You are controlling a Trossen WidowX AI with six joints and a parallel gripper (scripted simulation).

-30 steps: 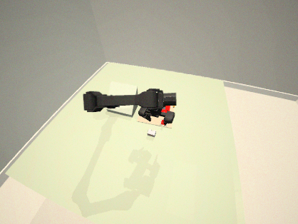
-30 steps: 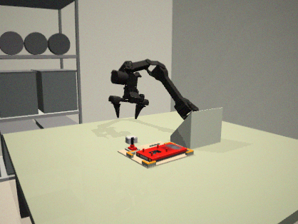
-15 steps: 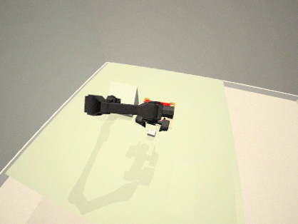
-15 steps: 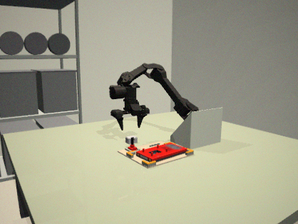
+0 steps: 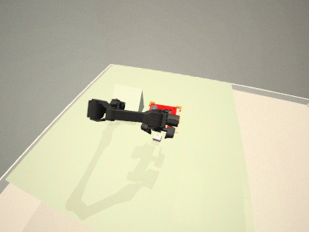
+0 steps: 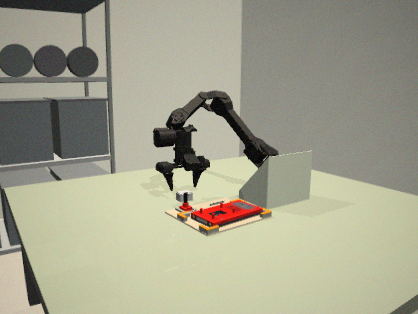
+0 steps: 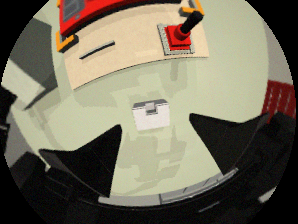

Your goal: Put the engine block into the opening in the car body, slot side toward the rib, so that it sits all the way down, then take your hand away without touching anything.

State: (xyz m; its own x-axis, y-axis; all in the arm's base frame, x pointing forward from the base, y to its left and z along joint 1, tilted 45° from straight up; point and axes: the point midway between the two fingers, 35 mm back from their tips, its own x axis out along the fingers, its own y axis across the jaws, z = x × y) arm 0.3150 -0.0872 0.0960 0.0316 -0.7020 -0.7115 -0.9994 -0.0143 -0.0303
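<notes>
The grey engine block lies 10 mm to the left of my gripper tip and 20 mm below it. Also, from my gripper tip: black upright peg: 50 mm ahead, 110 mm to the left, 10 mm below.
</notes>
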